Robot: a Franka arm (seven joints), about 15 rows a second.
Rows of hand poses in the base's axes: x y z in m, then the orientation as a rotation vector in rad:
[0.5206, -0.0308, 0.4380, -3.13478, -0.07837, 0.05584]
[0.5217, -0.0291, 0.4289, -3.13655, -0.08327, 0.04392]
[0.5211, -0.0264, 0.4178, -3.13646, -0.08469, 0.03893]
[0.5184, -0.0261, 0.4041, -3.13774, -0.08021, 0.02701]
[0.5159, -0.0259, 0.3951, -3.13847, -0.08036, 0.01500]
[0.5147, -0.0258, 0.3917, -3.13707, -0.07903, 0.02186]
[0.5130, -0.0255, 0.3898, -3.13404, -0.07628, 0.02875]
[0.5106, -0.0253, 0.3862, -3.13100, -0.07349, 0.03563]
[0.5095, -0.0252, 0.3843, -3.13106, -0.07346, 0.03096]
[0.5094, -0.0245, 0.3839, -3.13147, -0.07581, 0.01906]
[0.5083, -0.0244, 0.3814, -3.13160, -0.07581, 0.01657]
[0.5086, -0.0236, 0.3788, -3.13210, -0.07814, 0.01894]
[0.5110, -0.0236, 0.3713, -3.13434, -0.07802, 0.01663]
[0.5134, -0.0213, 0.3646, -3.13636, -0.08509, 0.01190]
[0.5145, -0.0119, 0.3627, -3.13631, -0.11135, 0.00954]
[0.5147, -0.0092, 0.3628, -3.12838, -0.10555, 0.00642]
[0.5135, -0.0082, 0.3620, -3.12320, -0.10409, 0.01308]
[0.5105, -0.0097, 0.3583, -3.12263, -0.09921, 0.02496]
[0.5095, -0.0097, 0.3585, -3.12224, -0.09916, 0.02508]
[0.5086, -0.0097, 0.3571, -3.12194, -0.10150, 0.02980]
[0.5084, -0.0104, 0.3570, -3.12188, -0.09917, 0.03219]
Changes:
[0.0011, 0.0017, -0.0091, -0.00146, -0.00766, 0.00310]
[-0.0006, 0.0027, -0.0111, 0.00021, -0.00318, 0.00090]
[-0.0027, 0.0003, -0.0137, -0.00087, -0.00762, -0.00288]
[-0.0025, 0.0002, -0.0090, -0.00046, -0.00767, 0.00008]
[-0.0012, 0.0001, -0.0034, 0.00128, 0.00441, -0.00083]
[-0.0017, 0.0003, -0.0019, 0.00292, 0.00449, -0.00172]
[-0.0024, 0.0002, -0.0036, 0.00291, 0.00449, -0.00175]
[-0.0011, 0.0001, -0.0019, 0.00006, -0.00298, -0.00003]
[-0.0001, 0.0007, -0.0004, -0.00018, -0.00761, 0.00146]
[-0.0011, 0.0001, -0.0025, -0.00008, -0.00159, -0.00001]
[0.0003, 0.0008, -0.0026, -0.00060, 0.00149, 0.00149]
[0.0024, 0.0000, -0.0075, -0.00219, -0.00154, -0.00010]
[0.0024, 0.0023, -0.0067, -0.00208, -0.00309, 0.00448]
[0.0011, 0.0094, -0.0019, -0.00066, -0.00156, 0.01673]
[0.0002, 0.0027, 0.0001, 0.00819, -0.00168, -0.00355]
[-0.0012, 0.0010, -0.0008, 0.00506, 0.00445, -0.00081]
[-0.0030, -0.0015, -0.0037, 0.00039, 0.00765, -0.00305]
[-0.0010, 0.0000, 0.0002, 0.00039, 0.00009, -0.00003]
[-0.0009, 0.0000, -0.0014, 0.00010, 0.00301, 0.00153]
[-0.0002, -0.0007, -0.0001, 0.00005, 0.00155, -0.00148]

